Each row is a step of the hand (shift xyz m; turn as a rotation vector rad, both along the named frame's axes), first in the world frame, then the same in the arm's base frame.
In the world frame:
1: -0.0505 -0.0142 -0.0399 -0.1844 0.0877 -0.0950
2: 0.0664 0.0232 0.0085 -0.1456 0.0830 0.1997
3: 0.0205 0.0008 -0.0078 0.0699 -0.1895 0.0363
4: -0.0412 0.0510 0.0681 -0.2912 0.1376 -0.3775
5: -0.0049 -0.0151 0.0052 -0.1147 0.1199 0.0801
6: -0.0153 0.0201 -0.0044 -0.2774 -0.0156 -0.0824
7: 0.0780 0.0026 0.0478 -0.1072 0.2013 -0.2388
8: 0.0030 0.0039 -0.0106 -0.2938 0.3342 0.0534
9: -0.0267 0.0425 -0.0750 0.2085 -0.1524 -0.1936
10: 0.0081 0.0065 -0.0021 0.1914 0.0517 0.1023
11: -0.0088 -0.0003 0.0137 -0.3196 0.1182 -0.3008
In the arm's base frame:
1: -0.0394 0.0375 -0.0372 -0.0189 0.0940 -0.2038
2: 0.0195 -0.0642 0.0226 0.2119 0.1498 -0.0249
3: -0.0061 -0.0203 0.0058 -0.0873 0.0294 0.1834
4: 0.0859 0.0344 -0.0196 -0.2113 0.0815 -0.4416
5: -0.0049 0.0120 0.0105 0.1386 0.0725 -0.0974
6: 0.0090 0.0035 -0.0238 -0.0697 0.2206 -0.1745
7: 0.0381 -0.0540 0.0633 -0.0659 -0.0622 -0.3175
8: -0.0061 -0.0073 -0.0067 0.2506 0.1295 -0.3483
9: -0.0334 -0.0169 -0.0821 -0.2503 -0.1733 0.1073
10: 0.0021 -0.0103 -0.0014 0.1090 -0.1558 0.1167
11: 0.0109 0.0117 0.0030 -0.1615 0.1367 -0.4023

